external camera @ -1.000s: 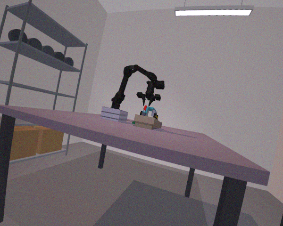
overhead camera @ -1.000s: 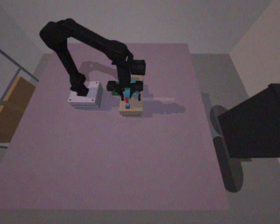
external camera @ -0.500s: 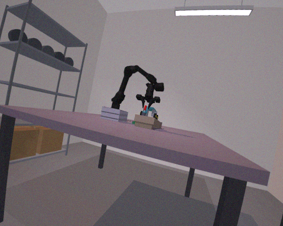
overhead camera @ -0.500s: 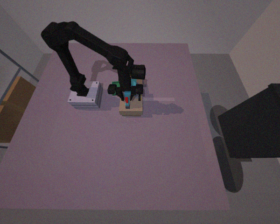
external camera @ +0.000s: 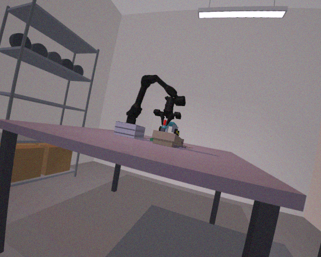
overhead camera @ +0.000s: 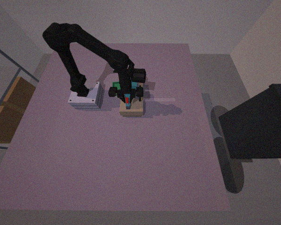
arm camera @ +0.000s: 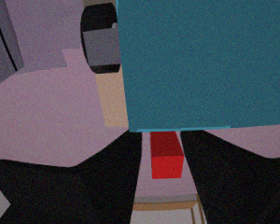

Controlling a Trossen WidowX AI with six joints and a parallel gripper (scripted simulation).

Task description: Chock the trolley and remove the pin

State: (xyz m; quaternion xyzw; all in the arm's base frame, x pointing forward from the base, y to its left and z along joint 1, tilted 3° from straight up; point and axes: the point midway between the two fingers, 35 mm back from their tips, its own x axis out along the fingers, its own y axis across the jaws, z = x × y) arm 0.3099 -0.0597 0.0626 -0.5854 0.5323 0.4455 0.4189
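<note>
My gripper tip is 18 cm to the right of the green tray, 14 cm above it and 12 cm past it. Round my gripper tip: tan ramp 10 cm to the left, 8 cm below, 1 cm ahead; then red-headed stop pin right at my gripper tip; then blue trolley 9 cm to the left, 2 cm below, 1 cm ahead.
</note>
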